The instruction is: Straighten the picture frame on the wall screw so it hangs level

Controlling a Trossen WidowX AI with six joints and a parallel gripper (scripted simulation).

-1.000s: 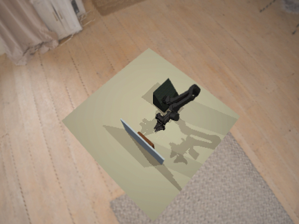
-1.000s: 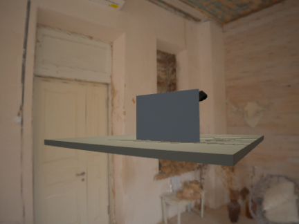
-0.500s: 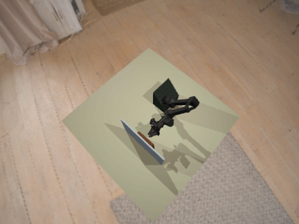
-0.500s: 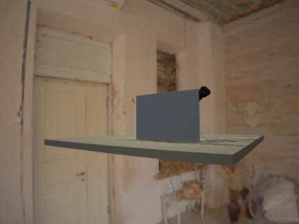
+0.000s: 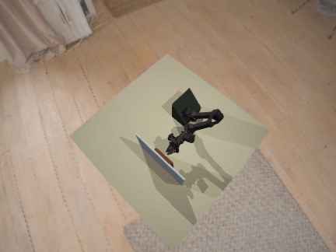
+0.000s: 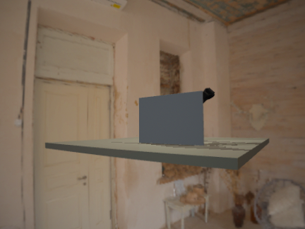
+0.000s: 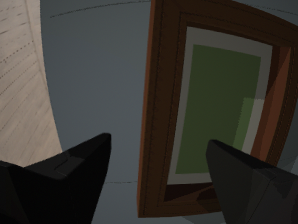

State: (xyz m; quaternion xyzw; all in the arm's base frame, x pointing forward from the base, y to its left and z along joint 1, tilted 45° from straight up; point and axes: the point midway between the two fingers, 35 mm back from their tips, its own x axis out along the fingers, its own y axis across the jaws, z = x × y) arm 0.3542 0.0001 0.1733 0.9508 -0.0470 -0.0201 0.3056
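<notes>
The picture frame is 40 mm ahead of my gripper tip and 50 mm below it. Also, from my gripper tip: grey-blue wall panel 50 mm ahead, 10 mm to the right, 70 mm below.
</notes>
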